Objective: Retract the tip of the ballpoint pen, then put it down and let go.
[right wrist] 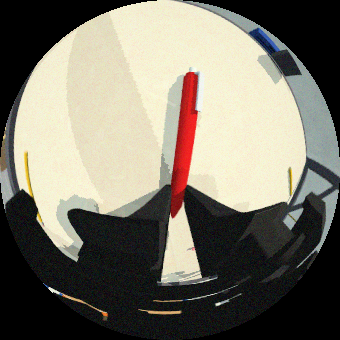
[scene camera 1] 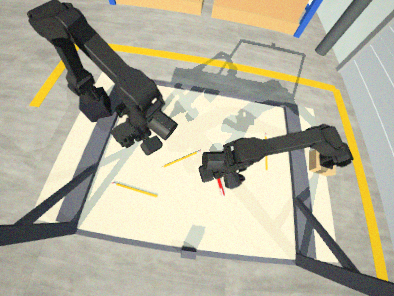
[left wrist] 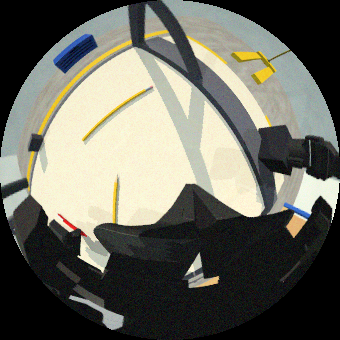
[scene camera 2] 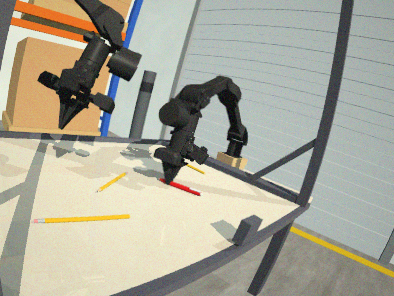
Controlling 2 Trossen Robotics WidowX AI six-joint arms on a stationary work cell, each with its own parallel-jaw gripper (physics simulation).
Labels:
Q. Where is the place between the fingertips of my left gripper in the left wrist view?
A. At 189, 187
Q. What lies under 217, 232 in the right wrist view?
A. My right gripper.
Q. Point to a dark frame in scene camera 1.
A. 70, 211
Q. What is my left gripper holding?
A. Nothing.

